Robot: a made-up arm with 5 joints.
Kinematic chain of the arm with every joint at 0, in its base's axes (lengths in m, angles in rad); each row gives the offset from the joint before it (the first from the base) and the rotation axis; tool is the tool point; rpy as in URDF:
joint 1: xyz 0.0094 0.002 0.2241 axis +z
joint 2: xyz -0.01 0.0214 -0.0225 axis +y
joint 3: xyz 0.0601 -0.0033 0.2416 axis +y
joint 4: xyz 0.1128 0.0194 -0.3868 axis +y
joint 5: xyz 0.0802 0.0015 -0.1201 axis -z
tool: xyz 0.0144 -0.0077 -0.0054 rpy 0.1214 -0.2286 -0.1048
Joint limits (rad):
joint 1: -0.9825..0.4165
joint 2: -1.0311..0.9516
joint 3: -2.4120..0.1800
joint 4: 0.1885..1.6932
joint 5: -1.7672..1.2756
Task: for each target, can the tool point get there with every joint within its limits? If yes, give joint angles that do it. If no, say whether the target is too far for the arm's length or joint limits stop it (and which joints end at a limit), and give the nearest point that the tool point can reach.
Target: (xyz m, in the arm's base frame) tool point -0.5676 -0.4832 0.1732
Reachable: no: joint limits stop it (at a limit: joint 1, joint 2, joint 3) | nearest point -0.2151 -0.0658 0.0611 | short by 0.558 m
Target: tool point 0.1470 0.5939 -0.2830
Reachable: no: joint limits stop it (at a limit: joint 1, joint 2, joint 5) | nearest point 0.3127 0.1959 -0.2451 | short by 0.433 m
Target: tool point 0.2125 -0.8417 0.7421
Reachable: no: too far | nearest point 0.3949 -0.5336 0.6404 | short by 0.372 m
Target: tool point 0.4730 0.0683 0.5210
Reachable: yes | joints 0.0901 -0.5360 -0.9232 0.4177 0.6280
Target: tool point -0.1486 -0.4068 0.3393
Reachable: no: joint limits stop it (at a limit: joint 1, joint 2, joint 4) | nearest point 0.1743 -0.2043 0.3384 | short by 0.381 m
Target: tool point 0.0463 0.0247 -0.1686
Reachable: yes | joints -0.4308 0.7865 -0.3624 1.1217 -0.3087
